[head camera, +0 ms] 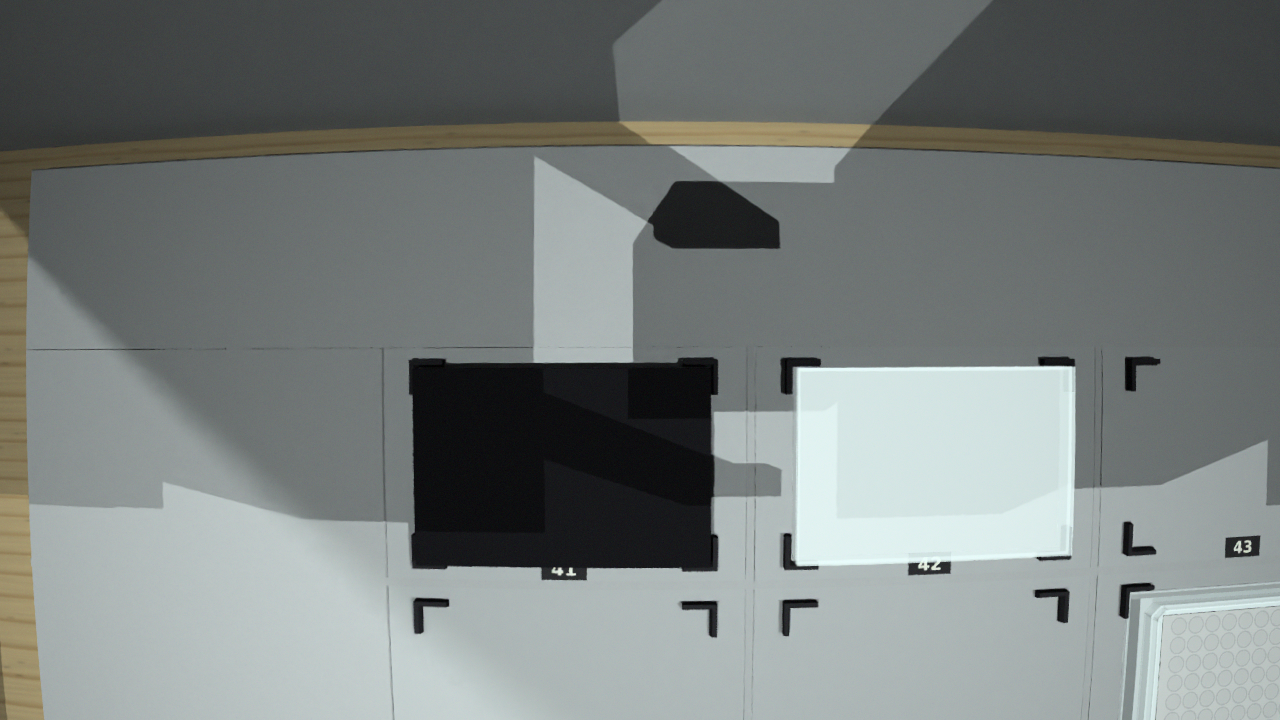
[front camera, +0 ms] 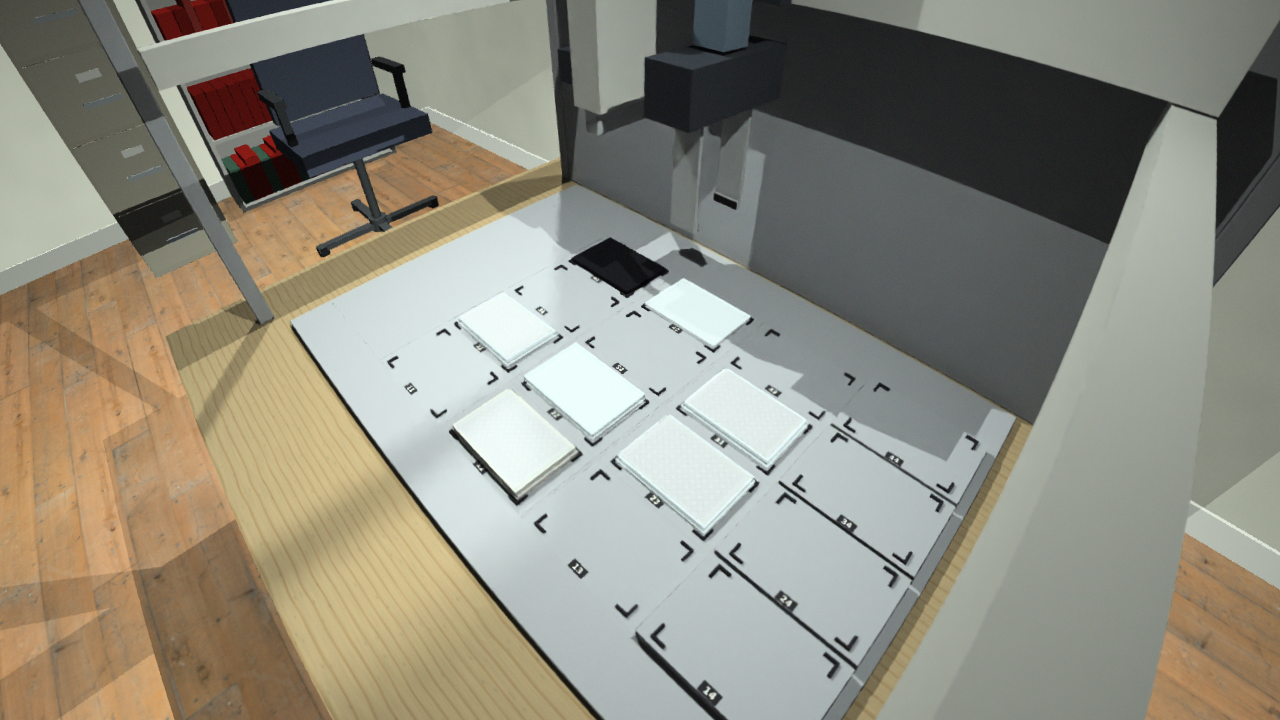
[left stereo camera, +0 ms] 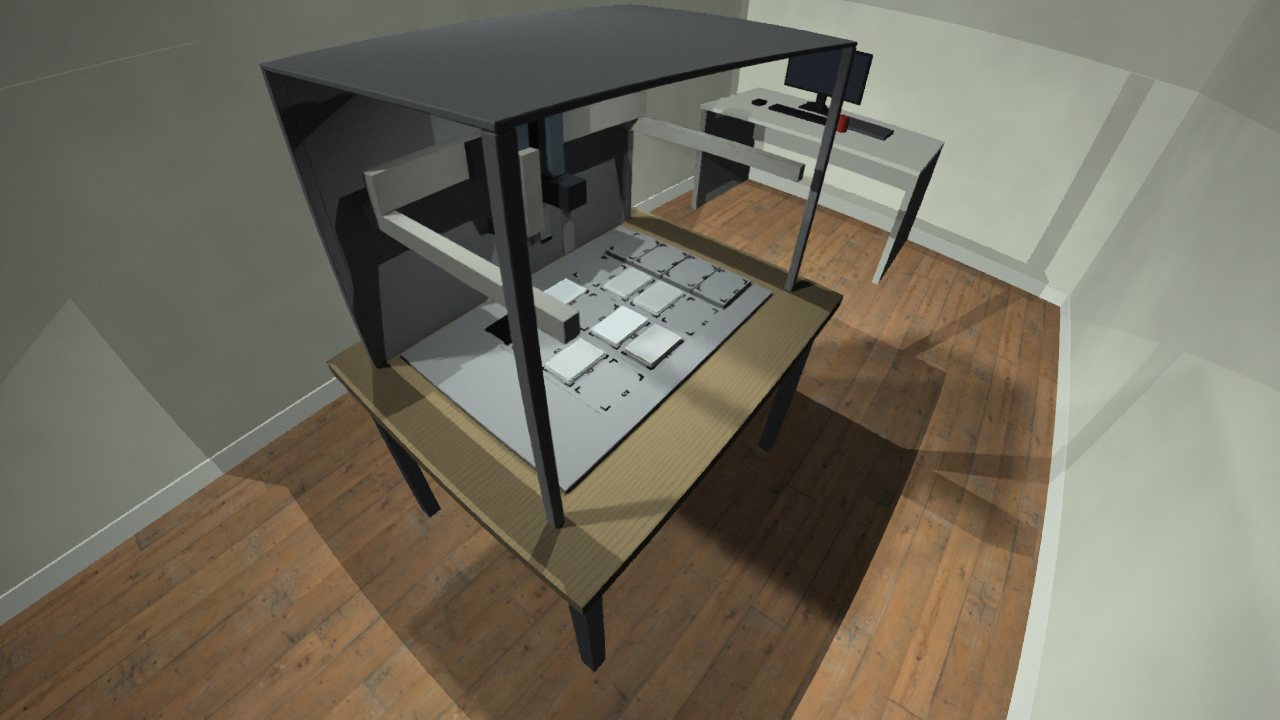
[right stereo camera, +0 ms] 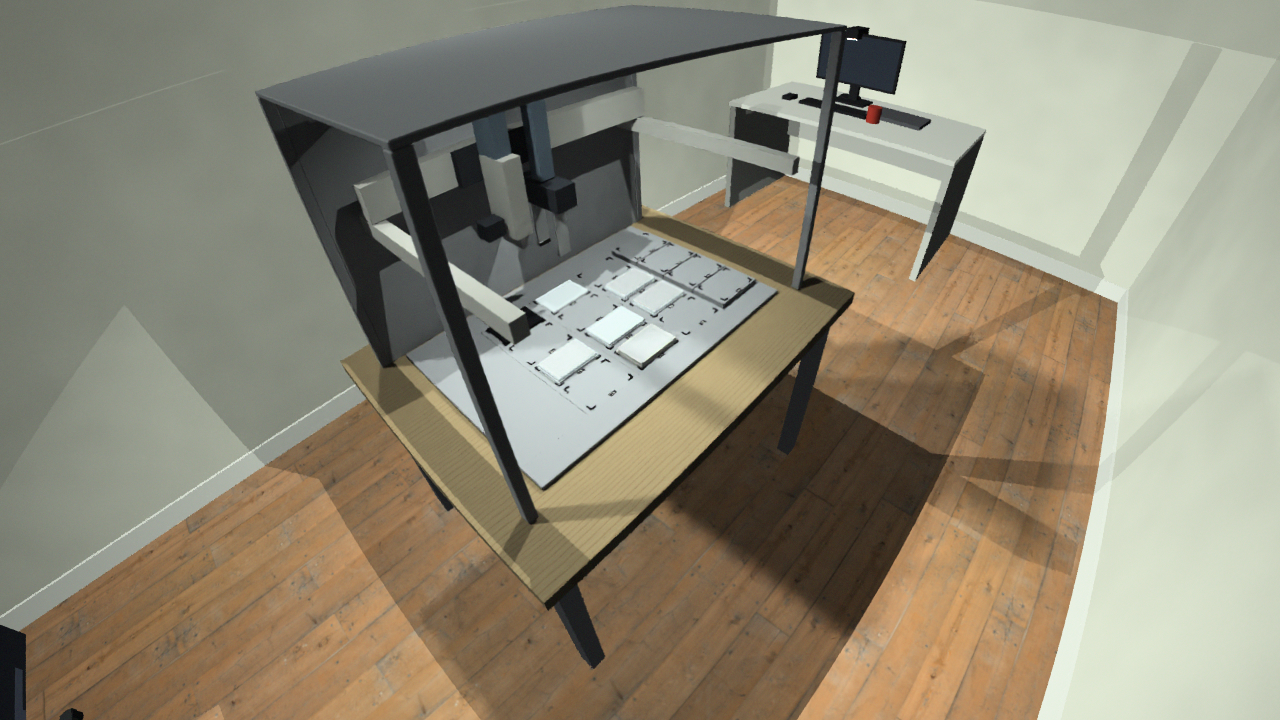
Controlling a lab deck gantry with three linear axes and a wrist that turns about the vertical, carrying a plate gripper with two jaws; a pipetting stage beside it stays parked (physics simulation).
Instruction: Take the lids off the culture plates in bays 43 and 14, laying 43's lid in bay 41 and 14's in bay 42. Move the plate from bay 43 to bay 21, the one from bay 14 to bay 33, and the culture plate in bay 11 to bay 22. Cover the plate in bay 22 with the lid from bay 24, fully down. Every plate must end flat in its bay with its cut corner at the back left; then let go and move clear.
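Frame: origin at the robot's base, x ahead, y left, z up, level; metres.
Seen in the pictures: gripper, between the fingertips: (front camera: pixel 706 215) (left stereo camera: pixel 557 246) (right stereo camera: pixel 554 248); robot's base, origin of its link: (front camera: pixel 390 362) (left stereo camera: pixel 605 409) (right stereo camera: pixel 591 408).
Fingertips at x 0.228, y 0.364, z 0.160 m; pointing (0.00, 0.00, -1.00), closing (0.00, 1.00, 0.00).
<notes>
Pixels of each thing's middle, then the offset from my fingertips to it.
- black lid, middle of its body: (head camera: pixel 561 467) (front camera: pixel 618 264) (left stereo camera: pixel 515 323) (right stereo camera: pixel 515 324) dx -0.164, dy +0.000, dz -0.156 m
- pale lid, middle of its body: (head camera: pixel 936 463) (front camera: pixel 697 311) (left stereo camera: pixel 560 294) (right stereo camera: pixel 562 296) dx +0.000, dy +0.000, dz -0.156 m
- pale plate, middle of its body: (front camera: pixel 506 327) (left stereo camera: pixel 575 360) (right stereo camera: pixel 567 360) dx -0.164, dy -0.214, dz -0.153 m
- bright white-topped plate, middle of its body: (front camera: pixel 583 386) (left stereo camera: pixel 619 324) (right stereo camera: pixel 615 325) dx +0.000, dy -0.214, dz -0.147 m
- cream plate, middle of its body: (front camera: pixel 513 439) (right stereo camera: pixel 646 344) (left stereo camera: pixel 653 344) dx +0.000, dy -0.321, dz -0.153 m
My gripper (front camera: pixel 707 214) (left stereo camera: pixel 555 244) (right stereo camera: pixel 552 246) hangs high near the back wall, jaws apart and empty. A black lid (front camera: pixel 619 265) (head camera: pixel 563 465) lies flat in bay 41. A pale lid (front camera: pixel 698 311) (head camera: pixel 933 465) (right stereo camera: pixel 562 296) lies in bay 42. A pale plate (front camera: pixel 507 328) sits in bay 21. A bright white-topped plate (front camera: pixel 584 391) (left stereo camera: pixel 619 325) sits in bay 22; its lid's exact seating is hard to tell. A welled plate (front camera: pixel 744 416) (head camera: pixel 1219 662) sits in bay 33. Bays 11, 14, 24 and 43 hold no plate. Cut corners are too small to judge.
A welled plate (front camera: pixel 687 472) stands in bay 23 and a cream plate (front camera: pixel 514 443) in bay 12. The pale pipetting stage (front camera: pixel 611 58) hangs beside the gripper. Raised dividers run by the right-hand bays. A gantry side beam (front camera: pixel 1074 402) crosses the right side.
</notes>
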